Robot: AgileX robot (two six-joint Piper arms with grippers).
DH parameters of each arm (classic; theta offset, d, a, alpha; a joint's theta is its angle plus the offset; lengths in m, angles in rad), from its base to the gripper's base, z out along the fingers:
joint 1: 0 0.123 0 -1.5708
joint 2: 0.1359 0 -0.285 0
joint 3: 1.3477 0 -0.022 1.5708
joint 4: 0 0.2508 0 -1.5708
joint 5: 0 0 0.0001 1.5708
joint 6: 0 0.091 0 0
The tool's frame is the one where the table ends.
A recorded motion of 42 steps. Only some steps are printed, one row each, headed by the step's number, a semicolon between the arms.
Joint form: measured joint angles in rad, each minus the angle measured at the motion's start. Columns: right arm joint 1, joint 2, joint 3, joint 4, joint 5, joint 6; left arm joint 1, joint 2, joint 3, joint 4, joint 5, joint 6.
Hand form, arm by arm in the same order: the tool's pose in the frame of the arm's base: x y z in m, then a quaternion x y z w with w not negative. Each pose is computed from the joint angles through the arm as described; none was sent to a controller.
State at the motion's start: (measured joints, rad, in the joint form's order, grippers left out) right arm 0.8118 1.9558 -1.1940 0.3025 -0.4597 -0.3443; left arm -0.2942 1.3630 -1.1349 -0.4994 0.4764 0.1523
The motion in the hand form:
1: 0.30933 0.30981 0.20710 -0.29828 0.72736 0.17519 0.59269; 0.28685 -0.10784 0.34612 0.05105 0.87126 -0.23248 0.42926
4: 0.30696 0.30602 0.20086 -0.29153 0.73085 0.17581 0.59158; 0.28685 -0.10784 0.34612 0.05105 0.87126 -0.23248 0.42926
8: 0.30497 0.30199 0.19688 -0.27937 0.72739 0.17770 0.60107; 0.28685 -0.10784 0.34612 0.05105 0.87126 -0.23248 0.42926
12: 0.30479 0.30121 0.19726 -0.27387 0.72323 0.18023 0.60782; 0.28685 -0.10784 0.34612 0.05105 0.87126 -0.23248 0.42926
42: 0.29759 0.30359 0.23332 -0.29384 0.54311 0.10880 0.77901; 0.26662 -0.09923 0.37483 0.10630 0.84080 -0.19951 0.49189
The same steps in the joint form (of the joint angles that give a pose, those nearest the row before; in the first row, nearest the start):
1: 0.0019 0.0000 0.0099 0.0000 -0.0026 0.0027; 0.0000 0.0000 0.0000 0.0000 0.0000 0.0000
4: 0.0014 0.0000 0.0391 0.0000 -0.0301 0.0196; 0.0000 0.0000 0.0000 0.0000 0.0000 0.0000
8: 0.0014 0.0000 0.0697 0.0000 -0.0864 0.0388; 0.0000 0.0000 0.0000 0.0000 0.0000 0.0000
12: 0.0014 0.0000 0.0761 -0.0037 -0.1114 0.0493; 0.0000 0.0000 0.0000 0.0000 0.0000 0.0000
42: 0.0254 0.0016 0.0905 -0.0716 -0.5635 -0.1833; 0.0000 -0.0956 0.0000 0.0449 -0.0197 0.0973

